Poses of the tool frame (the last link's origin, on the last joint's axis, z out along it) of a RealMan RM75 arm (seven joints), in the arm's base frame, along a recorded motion.
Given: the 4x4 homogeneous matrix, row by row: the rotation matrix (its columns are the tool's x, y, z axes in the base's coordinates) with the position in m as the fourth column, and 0 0 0 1 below. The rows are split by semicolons.
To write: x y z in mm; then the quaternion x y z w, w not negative. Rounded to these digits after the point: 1 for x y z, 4 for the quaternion.
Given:
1: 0.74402 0.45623 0.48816 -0.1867; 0.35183 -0.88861 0.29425 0.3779; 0.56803 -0.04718 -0.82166 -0.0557; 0 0 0 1
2: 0.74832 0.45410 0.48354 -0.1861; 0.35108 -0.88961 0.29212 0.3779; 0.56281 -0.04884 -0.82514 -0.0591; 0 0 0 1
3: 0.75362 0.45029 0.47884 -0.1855; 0.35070 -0.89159 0.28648 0.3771; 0.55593 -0.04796 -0.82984 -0.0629; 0 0 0 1
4: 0.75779 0.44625 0.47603 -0.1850; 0.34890 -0.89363 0.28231 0.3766; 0.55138 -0.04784 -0.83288 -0.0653; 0 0 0 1
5: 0.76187 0.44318 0.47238 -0.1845; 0.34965 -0.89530 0.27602 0.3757; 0.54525 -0.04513 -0.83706 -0.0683; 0 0 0 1
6: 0.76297 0.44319 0.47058 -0.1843; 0.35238 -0.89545 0.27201 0.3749; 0.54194 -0.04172 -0.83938 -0.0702; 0 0 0 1
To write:
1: -186.7 377.9 -55.7 -0.9293 -0.2174 -0.2841 0.0919
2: -186.1 377.9 -59.1 -0.9305 -0.2163 -0.2811 0.0916
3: -185.5 377.1 -62.9 -0.9321 -0.2148 -0.2775 0.0897
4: -185.0 376.6 -65.3 -0.9333 -0.2130 -0.2752 0.0884
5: -184.5 375.7 -68.3 -0.9346 -0.2121 -0.2722 0.0859
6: -184.3 374.9 -70.2 -0.9351 -0.2127 -0.2707 0.0839
